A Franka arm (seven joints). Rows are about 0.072 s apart.
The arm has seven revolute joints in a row. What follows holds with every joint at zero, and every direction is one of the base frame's. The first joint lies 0.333 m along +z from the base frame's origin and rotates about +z. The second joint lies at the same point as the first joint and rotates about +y. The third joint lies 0.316 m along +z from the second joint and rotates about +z. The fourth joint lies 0.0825 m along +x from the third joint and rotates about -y. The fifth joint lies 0.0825 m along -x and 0.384 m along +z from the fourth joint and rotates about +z. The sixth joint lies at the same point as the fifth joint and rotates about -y. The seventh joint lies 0.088 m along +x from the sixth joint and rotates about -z. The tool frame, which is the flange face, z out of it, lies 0.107 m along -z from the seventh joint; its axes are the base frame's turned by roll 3.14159, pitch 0 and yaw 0 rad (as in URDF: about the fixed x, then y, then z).
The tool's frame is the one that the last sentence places.
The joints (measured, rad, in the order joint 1, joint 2, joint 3, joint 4, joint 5, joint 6, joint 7), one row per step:
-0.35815 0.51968 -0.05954 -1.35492 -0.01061 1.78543 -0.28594
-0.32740 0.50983 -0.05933 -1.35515 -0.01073 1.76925 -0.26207
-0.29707 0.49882 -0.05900 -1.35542 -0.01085 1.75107 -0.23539
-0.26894 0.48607 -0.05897 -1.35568 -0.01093 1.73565 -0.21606
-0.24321 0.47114 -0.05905 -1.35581 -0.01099 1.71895 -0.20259
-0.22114 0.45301 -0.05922 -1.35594 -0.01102 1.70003 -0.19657
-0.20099 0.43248 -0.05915 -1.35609 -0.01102 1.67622 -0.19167
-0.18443 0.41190 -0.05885 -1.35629 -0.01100 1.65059 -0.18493
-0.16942 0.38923 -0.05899 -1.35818 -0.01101 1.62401 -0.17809
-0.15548 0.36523 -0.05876 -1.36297 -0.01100 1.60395 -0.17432
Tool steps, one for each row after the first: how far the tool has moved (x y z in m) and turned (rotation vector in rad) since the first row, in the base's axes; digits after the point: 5 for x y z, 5 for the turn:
0.00566 0.02084 0.00548 0.00056 0.00586 0.00657
0.01019 0.04168 0.01158 0.00092 0.01258 0.00998
0.01359 0.06094 0.01907 0.00023 0.01514 0.01834
0.01547 0.07870 0.02798 -0.00018 0.01672 0.03000
0.01545 0.09413 0.03885 0.00006 0.01734 0.04524
0.01371 0.10858 0.05089 0.00136 0.02033 0.05973
0.01067 0.12076 0.06269 0.00305 0.02506 0.06899
0.00628 0.13170 0.07491 0.00471 0.03039 0.07615
0.00159 0.14195 0.08699 0.00563 0.03091 0.08582

